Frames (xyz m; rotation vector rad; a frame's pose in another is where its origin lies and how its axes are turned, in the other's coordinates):
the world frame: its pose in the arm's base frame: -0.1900 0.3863 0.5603 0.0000 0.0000 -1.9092
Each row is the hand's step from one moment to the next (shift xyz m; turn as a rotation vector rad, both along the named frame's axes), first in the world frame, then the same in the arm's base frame.
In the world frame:
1: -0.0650 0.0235 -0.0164 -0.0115 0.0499 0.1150
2: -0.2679 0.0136 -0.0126 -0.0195 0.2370 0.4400
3: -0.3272 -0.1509 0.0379 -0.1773 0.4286 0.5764
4: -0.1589 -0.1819 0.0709 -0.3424 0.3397 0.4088
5: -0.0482 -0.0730 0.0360 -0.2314 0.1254 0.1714
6: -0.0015 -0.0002 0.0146 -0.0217 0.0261 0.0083
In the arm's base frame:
1: 0.0437 0.0535 -0.0164 0.0509 -0.0057 0.1150
2: 0.1018 0.2482 -0.0126 0.2300 -0.0603 0.4400
3: -0.0337 0.3587 0.0379 0.4632 0.0250 0.5764
4: -0.1188 0.2103 0.0709 0.4341 0.2102 0.4088
5: -0.0529 0.0697 0.0360 0.1951 0.1766 0.1714
6: 0.0003 0.0015 0.0146 0.0318 0.0118 0.0083

